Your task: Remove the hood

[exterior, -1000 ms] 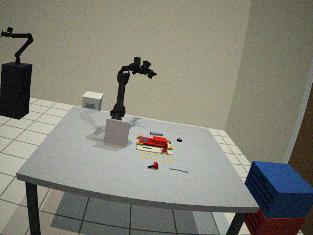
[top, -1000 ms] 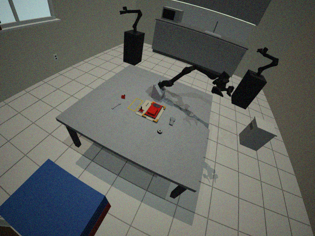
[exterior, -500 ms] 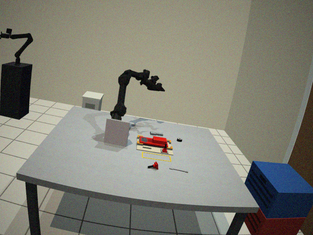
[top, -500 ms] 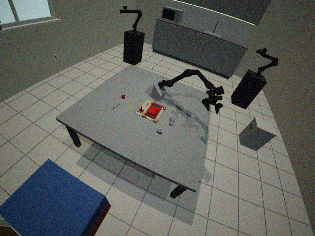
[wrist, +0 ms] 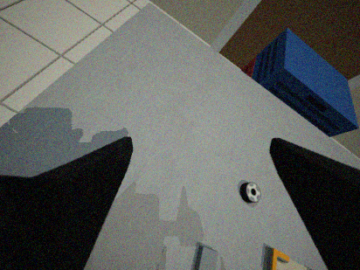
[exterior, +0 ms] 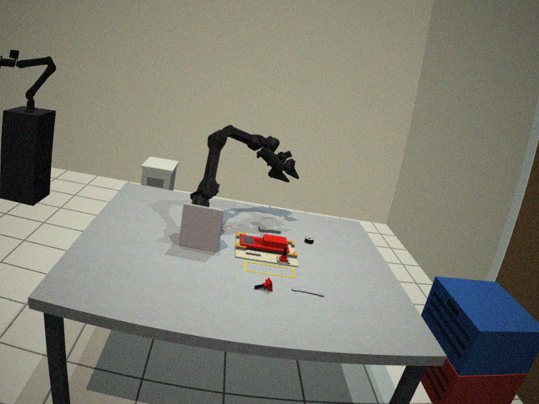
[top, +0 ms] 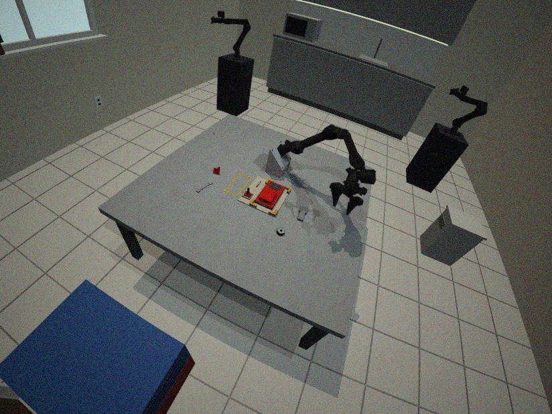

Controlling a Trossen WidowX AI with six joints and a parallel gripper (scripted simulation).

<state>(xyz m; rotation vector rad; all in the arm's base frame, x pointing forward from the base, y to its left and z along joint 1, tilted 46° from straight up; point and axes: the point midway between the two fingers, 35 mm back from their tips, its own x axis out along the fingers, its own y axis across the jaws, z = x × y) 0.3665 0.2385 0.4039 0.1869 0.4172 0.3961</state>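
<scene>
Right now my gripper tip is 380 mm to the left of the car hood, 180 mm above it and 70 mm past it. Round my gripper tip: black wheel: 220 mm to the right, 210 mm below, 100 mm ahead; then thin grey rod: 730 mm to the right, 210 mm below, 40 mm ahead.
</scene>
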